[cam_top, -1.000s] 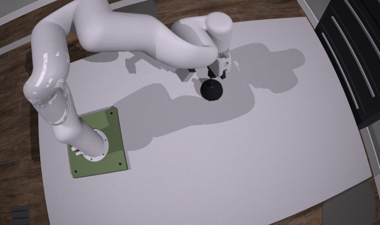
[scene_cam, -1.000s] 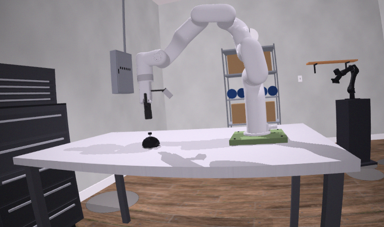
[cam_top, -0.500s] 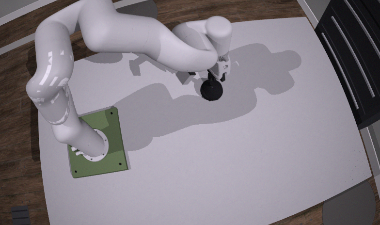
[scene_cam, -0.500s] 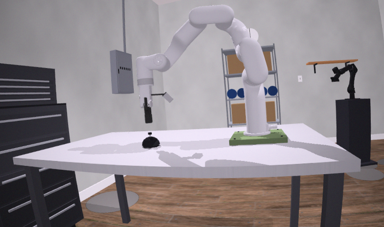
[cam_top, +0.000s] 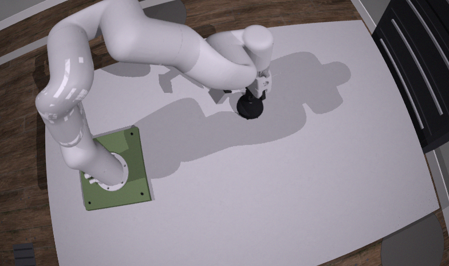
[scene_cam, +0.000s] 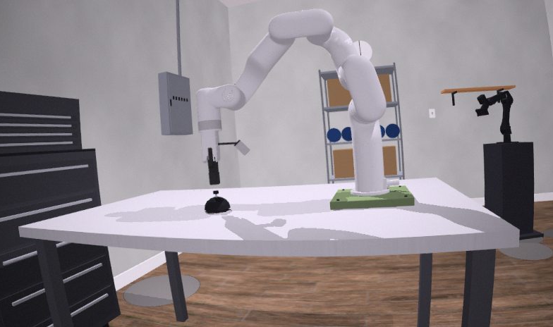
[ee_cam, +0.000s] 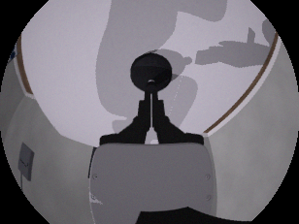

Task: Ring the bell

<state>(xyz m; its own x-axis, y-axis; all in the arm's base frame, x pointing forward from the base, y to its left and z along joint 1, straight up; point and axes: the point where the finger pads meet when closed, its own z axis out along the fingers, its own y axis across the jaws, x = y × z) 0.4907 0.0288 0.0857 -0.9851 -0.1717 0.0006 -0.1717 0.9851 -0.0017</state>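
The black dome bell is 70 mm below my hand.
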